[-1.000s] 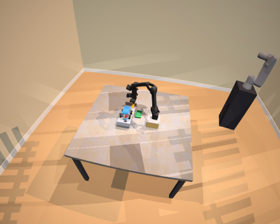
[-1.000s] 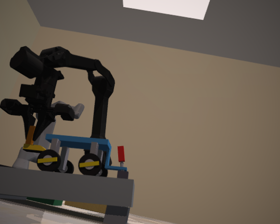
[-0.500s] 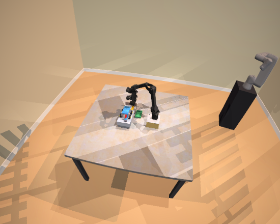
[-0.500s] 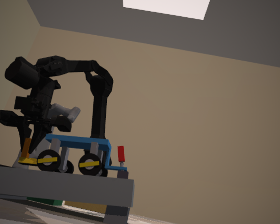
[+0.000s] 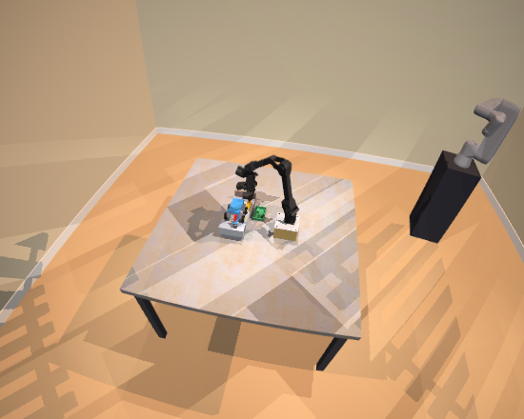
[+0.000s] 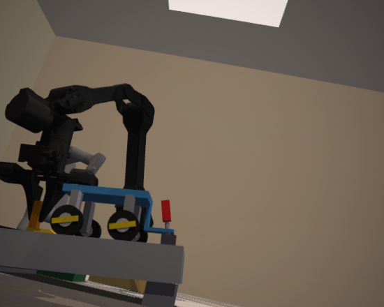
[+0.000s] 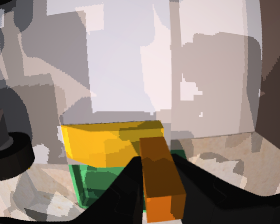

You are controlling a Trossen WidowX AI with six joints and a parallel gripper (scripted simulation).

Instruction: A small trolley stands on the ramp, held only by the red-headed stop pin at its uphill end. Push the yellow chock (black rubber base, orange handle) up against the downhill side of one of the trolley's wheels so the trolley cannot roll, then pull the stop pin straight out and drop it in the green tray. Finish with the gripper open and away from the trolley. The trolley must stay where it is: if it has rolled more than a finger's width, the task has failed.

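My gripper tip is now 240 mm to the right of the stop pin and 40 mm below it. Round my gripper tip: green tray: 90 mm below, 80 mm behind, 10 mm to the left; blue trolley: 150 mm to the left, 30 mm ahead, 20 mm above; grey ramp: 140 mm to the left, 40 mm below, 30 mm ahead.
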